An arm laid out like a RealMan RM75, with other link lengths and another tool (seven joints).
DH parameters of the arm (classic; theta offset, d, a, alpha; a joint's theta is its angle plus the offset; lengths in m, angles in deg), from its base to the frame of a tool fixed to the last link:
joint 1: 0 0.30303 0 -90
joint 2: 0 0 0 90
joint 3: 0 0.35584 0 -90
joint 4: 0 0 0 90
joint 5: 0 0.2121 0 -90
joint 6: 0 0 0 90
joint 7: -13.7 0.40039 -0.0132 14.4
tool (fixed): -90 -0.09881 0 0
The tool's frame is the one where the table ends.
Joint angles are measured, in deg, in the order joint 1, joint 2, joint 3, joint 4, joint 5, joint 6, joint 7. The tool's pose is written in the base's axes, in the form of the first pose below.
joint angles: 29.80 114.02 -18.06 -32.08 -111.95 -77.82 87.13
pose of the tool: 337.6 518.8 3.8; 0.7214 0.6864 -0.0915; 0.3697 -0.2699 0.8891; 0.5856 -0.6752 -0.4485
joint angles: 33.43 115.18 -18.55 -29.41 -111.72 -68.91 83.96
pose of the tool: 336.5 554.9 -13.0; 0.6970 0.7163 -0.0336; 0.3188 -0.2675 0.9093; 0.6424 -0.6444 -0.4148
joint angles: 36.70 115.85 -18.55 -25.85 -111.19 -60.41 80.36
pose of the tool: 339.1 584.4 -28.0; 0.6712 0.7407 0.0282; 0.2667 -0.2768 0.9232; 0.6917 -0.6121 -0.3833
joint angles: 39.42 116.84 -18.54 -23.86 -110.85 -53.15 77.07
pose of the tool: 340.5 606.5 -41.1; 0.6329 0.7698 0.0820; 0.2256 -0.2847 0.9317; 0.7406 -0.5712 -0.3539
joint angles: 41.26 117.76 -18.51 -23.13 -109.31 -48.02 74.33
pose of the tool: 339.3 623.2 -44.5; 0.6062 0.7869 0.1156; 0.1846 -0.2805 0.9419; 0.7736 -0.5496 -0.3153
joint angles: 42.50 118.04 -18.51 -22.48 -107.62 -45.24 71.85
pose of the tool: 336.0 634.4 -43.3; 0.5859 0.8004 0.1266; 0.1615 -0.2684 0.9497; 0.7941 -0.5360 -0.2865
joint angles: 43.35 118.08 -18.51 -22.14 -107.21 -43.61 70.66
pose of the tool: 334.2 641.0 -42.8; 0.5692 0.8113 0.1338; 0.1524 -0.2641 0.9524; 0.8080 -0.5217 -0.2740
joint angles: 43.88 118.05 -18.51 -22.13 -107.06 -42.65 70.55
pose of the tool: 332.9 645.7 -40.7; 0.5640 0.8139 0.1397; 0.1437 -0.2632 0.9540; 0.8132 -0.5179 -0.2654
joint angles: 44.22 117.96 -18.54 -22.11 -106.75 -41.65 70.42
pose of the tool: 333.9 649.8 -37.4; 0.5598 0.8151 0.1490; 0.1308 -0.2645 0.9555; 0.8183 -0.5154 -0.2547
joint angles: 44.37 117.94 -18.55 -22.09 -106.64 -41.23 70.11
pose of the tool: 334.3 651.3 -36.4; 0.5545 0.8182 0.1519; 0.1271 -0.2637 0.9562; 0.8224 -0.5109 -0.2502
